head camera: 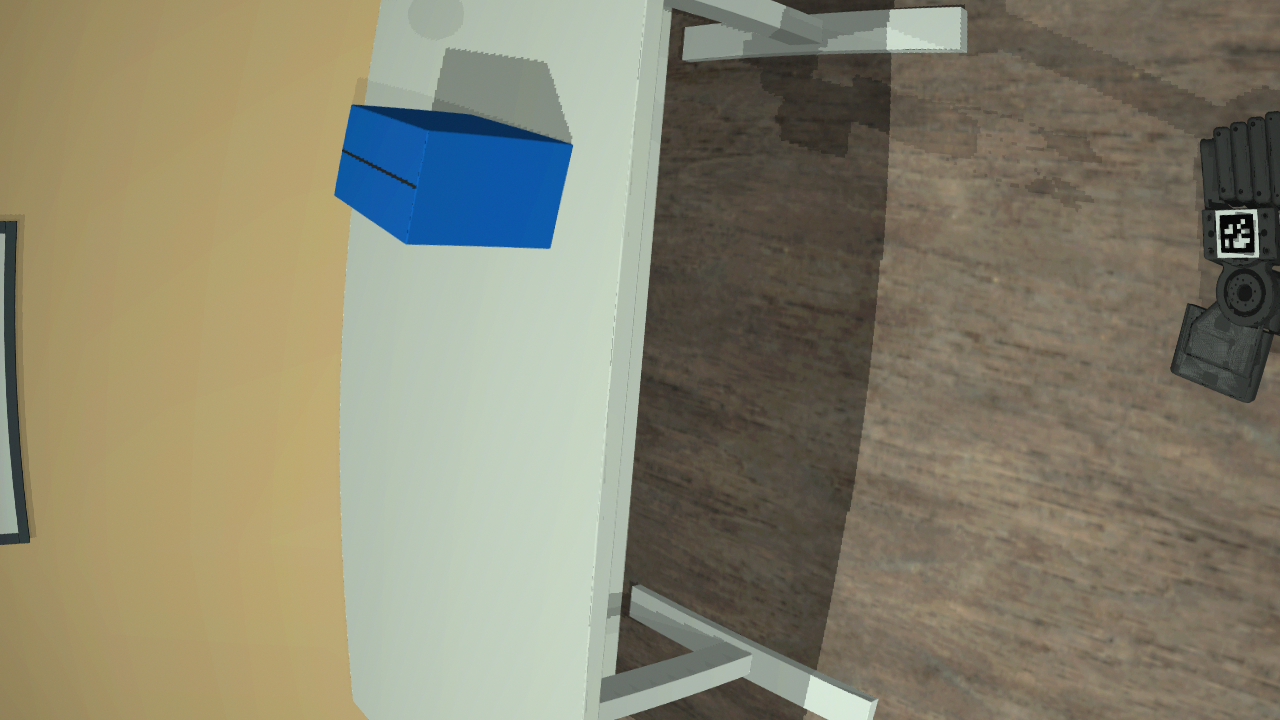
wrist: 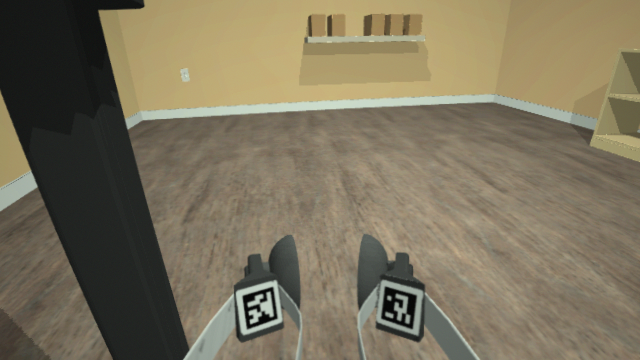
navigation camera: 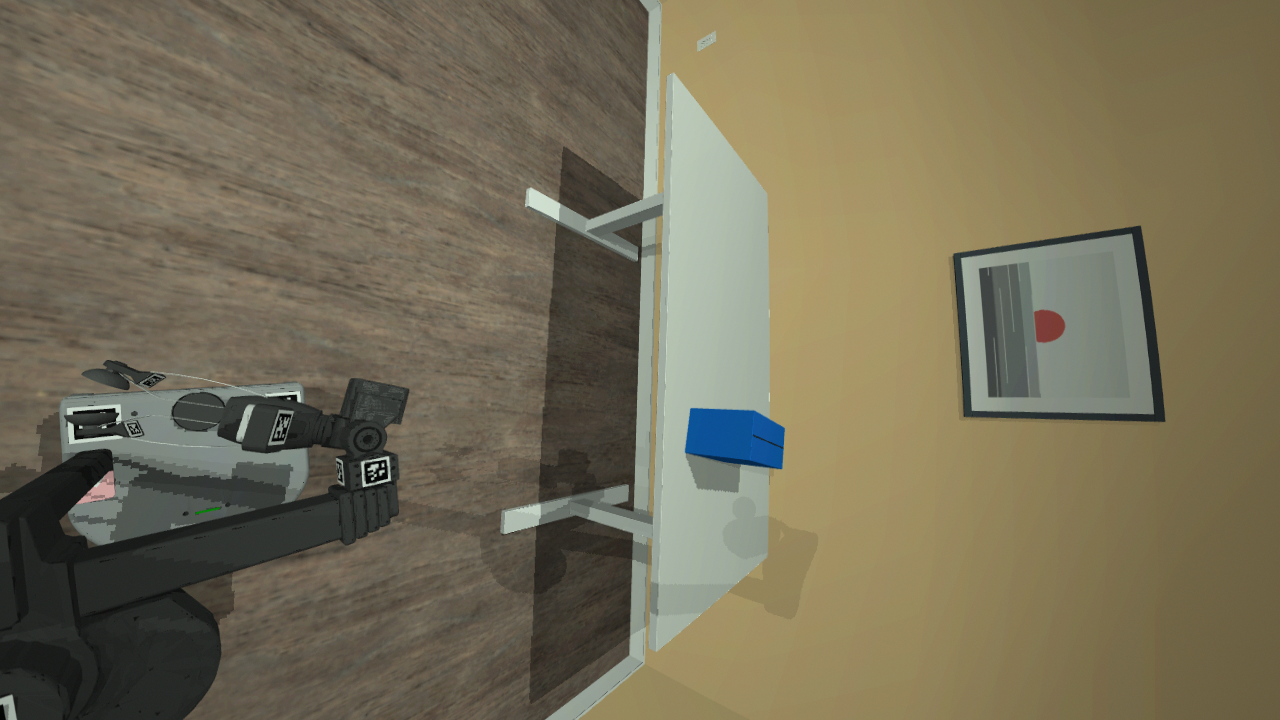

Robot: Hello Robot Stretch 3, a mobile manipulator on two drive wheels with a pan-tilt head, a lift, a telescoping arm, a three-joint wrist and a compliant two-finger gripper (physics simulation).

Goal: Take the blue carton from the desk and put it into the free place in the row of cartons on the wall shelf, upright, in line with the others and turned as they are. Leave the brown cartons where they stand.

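Where they show: gripper, between the fingertips: [navigation camera: 75,394]; robot's base, origin of its link: [navigation camera: 199,409].
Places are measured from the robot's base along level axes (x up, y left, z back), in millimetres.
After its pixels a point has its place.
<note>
The blue carton [head camera: 487,192] {x 815, y -862, z 133 mm} [navigation camera: 720,434] {x 817, y -860, z 138 mm} stands on the white desk [head camera: 483,447] {x 720, y -1033, z -155 mm} [navigation camera: 716,268] {x 720, y -1090, z -335 mm}, with a thin dark line on one face. My gripper [navigation camera: 97,396] {x 524, y 99, z -53 mm} [wrist: 328,260] {x 524, y 99, z -53 mm} is open with nothing between its fingers. It hangs over my own base, well away from the desk. In the wrist view the wall shelf [wrist: 365,39] is far off at the top. Two brown cartons [wrist: 317,25] [wrist: 337,25] stand at its left and three brown cartons [wrist: 376,25] [wrist: 394,24] [wrist: 413,24] at its right, with a gap between the groups.
A low wooden bookshelf [wrist: 620,146] stands at the right edge of the wrist view. The desk's white feet [head camera: 926,29] [navigation camera: 541,203] reach out over the floor. A framed picture [navigation camera: 1150,331] {x 1788, y -1576, z -63 mm} hangs above the desk. My dark mast [wrist: 85,165] fills the wrist view's left side.
</note>
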